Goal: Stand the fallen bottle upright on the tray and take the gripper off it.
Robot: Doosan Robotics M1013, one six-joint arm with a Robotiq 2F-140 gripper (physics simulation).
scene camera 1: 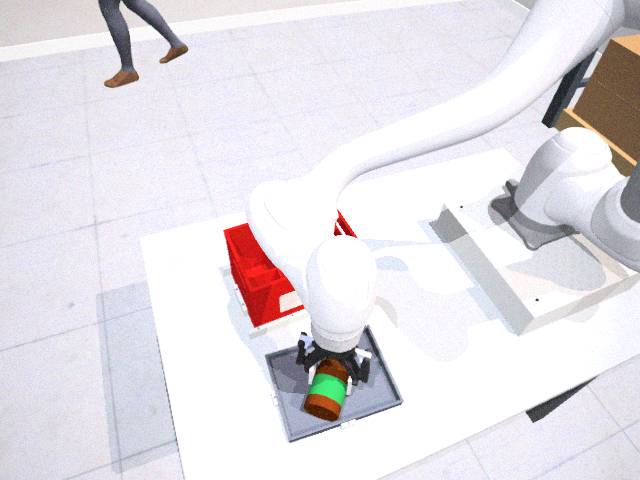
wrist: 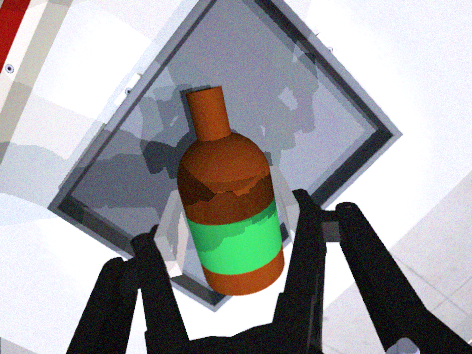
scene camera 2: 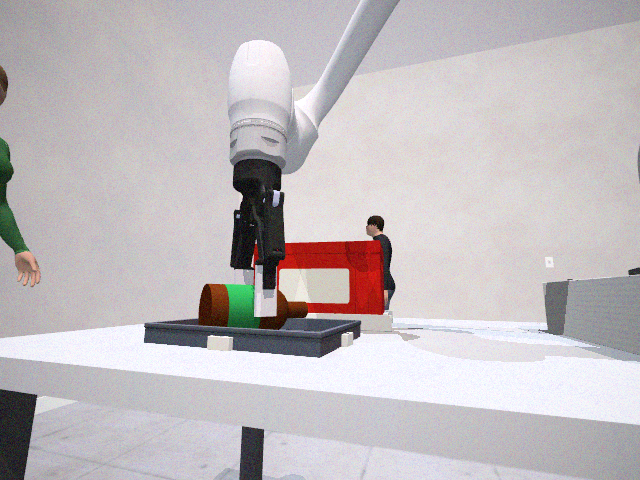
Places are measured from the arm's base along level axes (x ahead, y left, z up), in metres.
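Pixels of known places: gripper, fingertip midpoint: (scene camera 1: 330, 382) (wrist: 228, 194) (scene camera 2: 253, 315); arm's base, origin of the base link: (scene camera 1: 535, 217).
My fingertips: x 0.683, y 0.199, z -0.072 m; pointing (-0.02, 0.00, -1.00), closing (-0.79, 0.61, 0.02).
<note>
For each thing: its top centre in the pictures, then the offset to it from my fingertips. Level surfaces: height alone.
- brown bottle, middle of its top: (wrist: 228, 208) (scene camera 2: 260, 285) (scene camera 1: 333, 370) dx -0.006, dy -0.007, dz +0.044 m
- dark grey tray, middle of its top: (wrist: 223, 172) (scene camera 2: 263, 321) (scene camera 1: 332, 377) dx -0.011, dy -0.013, dz -0.009 m
- table, its level: dz -0.035 m
The brown bottle (scene camera 1: 325, 405) (scene camera 2: 214, 304) (wrist: 237, 250) with a green band lies on its side on the dark grey tray (scene camera 1: 379, 384) (scene camera 2: 175, 333) (wrist: 325, 100). Its neck points toward the red box and its base is near the tray's front edge. My gripper (scene camera 1: 330, 380) (scene camera 2: 254, 295) (wrist: 228, 194) points down over the tray, with one light pad on each side of the bottle's body. In the wrist view both pads appear to touch it around the upper part of the band, so the gripper is shut on the bottle. The arm hides part of the neck in scene camera 1.
A red divided box (scene camera 1: 266, 310) (scene camera 2: 367, 289) (wrist: 10, 25) stands behind the tray. A pale open bin (scene camera 1: 485, 273) (scene camera 2: 594, 304) stands to the right, beside a white robot part (scene camera 1: 547, 191). People (scene camera 1: 121, 46) (scene camera 2: 382, 258) stand beyond the table (scene camera 1: 206, 413) (scene camera 2: 465, 377).
</note>
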